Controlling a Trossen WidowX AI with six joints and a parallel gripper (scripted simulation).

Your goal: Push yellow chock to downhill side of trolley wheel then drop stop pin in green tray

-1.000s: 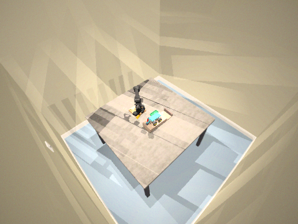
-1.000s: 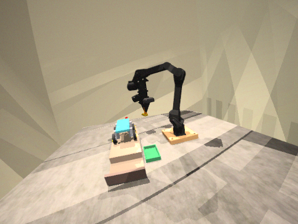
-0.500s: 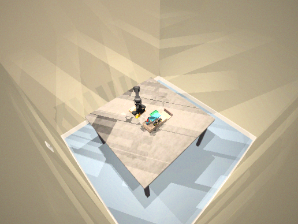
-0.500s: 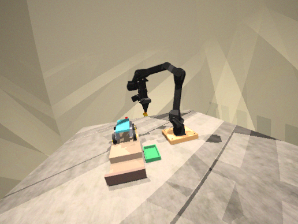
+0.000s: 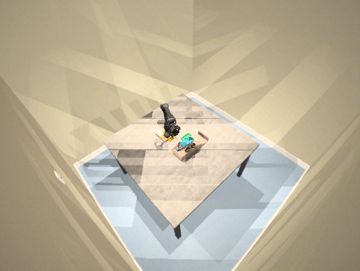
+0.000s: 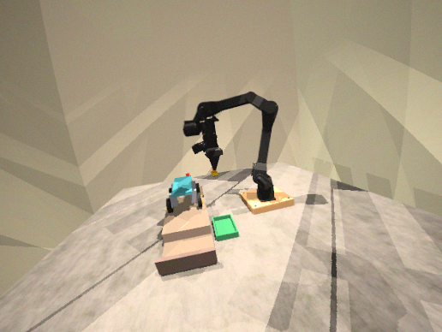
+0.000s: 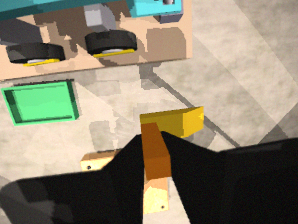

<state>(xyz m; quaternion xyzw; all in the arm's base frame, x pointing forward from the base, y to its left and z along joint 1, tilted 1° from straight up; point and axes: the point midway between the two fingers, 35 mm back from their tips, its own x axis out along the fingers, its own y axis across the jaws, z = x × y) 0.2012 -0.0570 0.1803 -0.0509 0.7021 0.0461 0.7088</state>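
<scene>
Right now my gripper tip is 120 mm short of the red-headed stop pin, 20 mm to the left of it and 40 mm above it. Round my gripper tip: yellow chock (20 mm to the right, 10 mm below); tan ramp (130 mm ahead, 100 mm to the left, 120 mm below); trolley (130 mm ahead, 90 mm to the left, 60 mm below).
</scene>
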